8 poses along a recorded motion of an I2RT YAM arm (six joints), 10 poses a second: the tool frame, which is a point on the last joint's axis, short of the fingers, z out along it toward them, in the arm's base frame.
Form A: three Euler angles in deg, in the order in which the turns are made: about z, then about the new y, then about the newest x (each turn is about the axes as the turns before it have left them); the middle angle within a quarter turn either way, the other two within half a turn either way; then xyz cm.
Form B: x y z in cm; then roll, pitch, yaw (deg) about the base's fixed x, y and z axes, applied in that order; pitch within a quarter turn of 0, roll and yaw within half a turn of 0. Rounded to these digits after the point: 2 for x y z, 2 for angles.
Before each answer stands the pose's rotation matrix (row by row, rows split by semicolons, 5 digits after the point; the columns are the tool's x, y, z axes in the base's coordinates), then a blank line. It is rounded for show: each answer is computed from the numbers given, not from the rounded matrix.
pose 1, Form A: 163.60, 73.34, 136.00, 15.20, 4.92, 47.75
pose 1, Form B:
-0.27503 -0.43532 0.85724; 0.08094 0.87797 0.47182; -0.95802 0.19915 -0.20623

15.20, 4.92, 47.75, 136.00, 73.34, 163.60
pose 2, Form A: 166.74, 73.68, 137.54, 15.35, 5.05, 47.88
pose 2, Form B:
-0.27351 -0.46138 0.84399; 0.06445 0.86668 0.49468; -0.95971 0.18970 -0.20731

15.35, 5.05, 47.88, 137.54, 73.68, 166.74
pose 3, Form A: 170.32, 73.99, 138.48, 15.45, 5.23, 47.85
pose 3, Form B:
-0.27188 -0.50220 0.82090; 0.04638 0.84520 0.53243; -0.96121 0.18283 -0.20650

15.45, 5.23, 47.85, 138.48, 73.99, 170.32
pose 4, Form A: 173.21, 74.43, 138.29, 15.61, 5.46, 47.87
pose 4, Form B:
-0.26653 -0.54819 0.79275; 0.03173 0.81707 0.57567; -0.96330 0.17859 -0.20038

15.61, 5.46, 47.87, 138.29, 74.43, 173.21
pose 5, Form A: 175.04, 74.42, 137.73, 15.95, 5.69, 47.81
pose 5, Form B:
-0.26758 -0.58151 0.76828; 0.02322 0.79323 0.60848; -0.96326 0.18066 -0.19875

15.95, 5.69, 47.81, 137.73, 74.42, 175.04
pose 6, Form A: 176.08, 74.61, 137.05, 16.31, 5.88, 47.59
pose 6, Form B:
-0.26477 -0.60535 0.75063; 0.01814 0.77515 0.63152; -0.96414 0.18082 -0.19425

16.31, 5.88, 47.59, 137.05, 74.61, 176.08
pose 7, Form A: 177.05, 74.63, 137.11, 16.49, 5.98, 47.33
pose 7, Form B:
-0.26470 -0.61768 0.74055; 0.01364 0.76546 0.64333; -0.96423 0.18039 -0.19419

16.49, 5.98, 47.33, 137.11, 74.63, 177.05
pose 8, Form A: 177.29, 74.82, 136.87, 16.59, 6.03, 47.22
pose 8, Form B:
-0.26156 -0.62456 0.73588; 0.01238 0.76018 0.64959; -0.96511 0.17902 -0.19110

16.59, 6.03, 47.22, 136.87, 74.82, 177.29
